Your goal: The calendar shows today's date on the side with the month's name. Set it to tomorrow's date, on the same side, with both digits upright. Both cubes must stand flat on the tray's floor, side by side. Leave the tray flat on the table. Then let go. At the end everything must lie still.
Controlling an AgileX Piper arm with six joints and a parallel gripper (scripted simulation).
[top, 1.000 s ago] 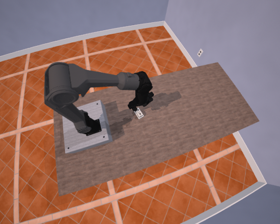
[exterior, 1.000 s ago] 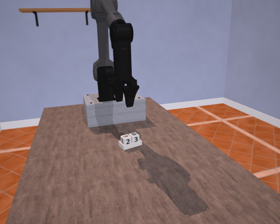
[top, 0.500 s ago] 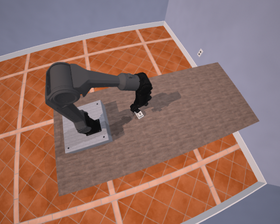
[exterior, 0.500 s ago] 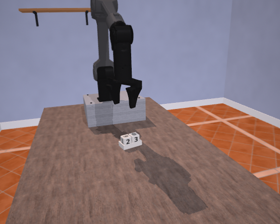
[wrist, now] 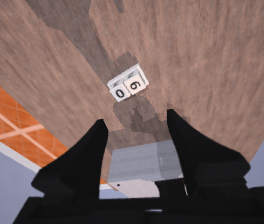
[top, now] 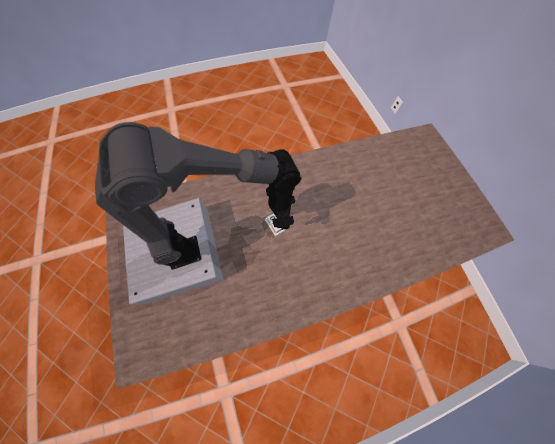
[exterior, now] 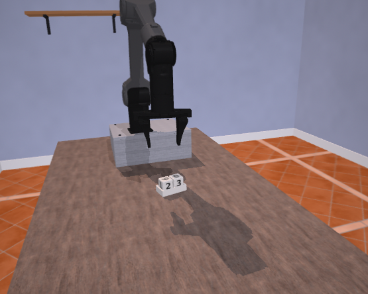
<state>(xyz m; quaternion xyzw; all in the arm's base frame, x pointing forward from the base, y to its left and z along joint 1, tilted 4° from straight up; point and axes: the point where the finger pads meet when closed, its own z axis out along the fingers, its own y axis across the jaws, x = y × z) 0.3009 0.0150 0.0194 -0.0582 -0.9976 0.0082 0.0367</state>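
The white calendar tray lies 10 mm behind my hand, 20 mm to the left of it and 130 mm below it.
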